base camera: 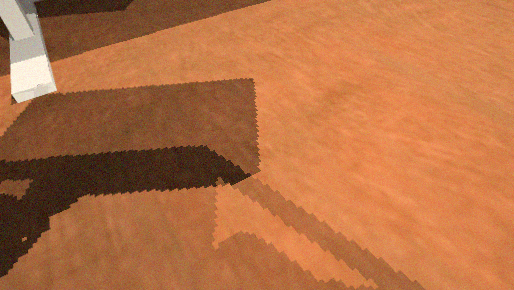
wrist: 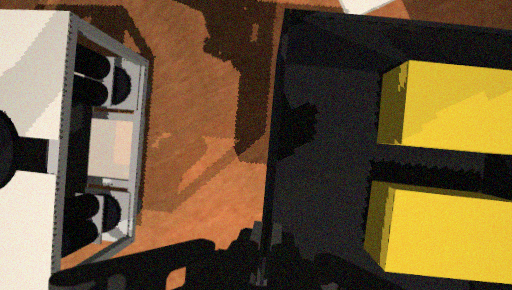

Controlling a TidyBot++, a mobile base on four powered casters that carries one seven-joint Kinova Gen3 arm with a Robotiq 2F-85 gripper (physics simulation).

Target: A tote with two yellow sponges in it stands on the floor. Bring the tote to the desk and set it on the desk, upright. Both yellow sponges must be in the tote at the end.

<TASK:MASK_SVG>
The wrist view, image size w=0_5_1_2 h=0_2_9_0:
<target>my gripper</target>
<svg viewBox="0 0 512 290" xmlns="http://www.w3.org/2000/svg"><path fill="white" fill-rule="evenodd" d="M406 289L331 253L316 254L314 262L309 259L303 259L299 249L295 247L294 236L289 232L282 232L281 223L272 222L267 242L264 284L260 286L265 236L265 222L254 221L253 228L241 229L237 240L232 241L227 249L215 250L215 242L199 238L64 269L51 275L48 280L48 290L166 290L166 281L169 274L174 270L186 267L185 283L172 290L341 290L341 287L346 290Z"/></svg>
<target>black tote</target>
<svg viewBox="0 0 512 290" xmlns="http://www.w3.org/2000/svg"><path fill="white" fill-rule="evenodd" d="M285 8L276 59L262 215L262 221L265 222L265 236L260 286L264 284L267 242L272 222L281 223L282 232L289 232L294 236L295 247L299 249L303 259L309 259L314 262L316 254L331 253L406 290L512 290L512 284L386 272L363 248L372 181L477 192L512 201L512 155L377 143L383 74L409 60L512 70L512 30L291 9L290 12L290 9Z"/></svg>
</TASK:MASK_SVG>
